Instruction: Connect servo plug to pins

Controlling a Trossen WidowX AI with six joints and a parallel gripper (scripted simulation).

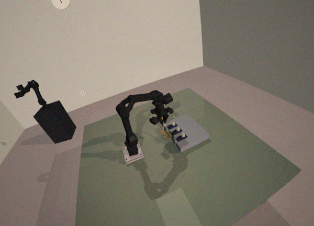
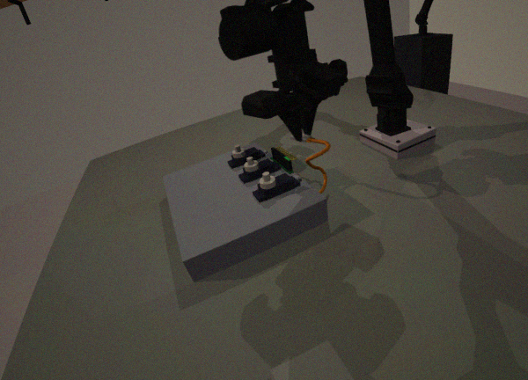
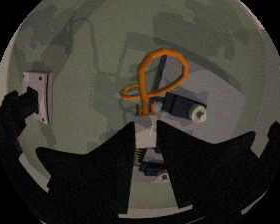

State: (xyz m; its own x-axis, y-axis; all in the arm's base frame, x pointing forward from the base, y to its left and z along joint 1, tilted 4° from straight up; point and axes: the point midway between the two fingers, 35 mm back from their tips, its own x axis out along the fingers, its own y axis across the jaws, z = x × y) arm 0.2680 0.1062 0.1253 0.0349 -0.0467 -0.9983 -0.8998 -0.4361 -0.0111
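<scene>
My gripper tip is now 30 mm short of the green band, 30 mm to the left of it and 50 mm above it. Also, from my gripper tip: grey holder block (190 mm ahead, 30 mm to the right, 100 mm below); then dark pin row (30 mm ahead, 60 mm to the right, 60 mm below).
</scene>
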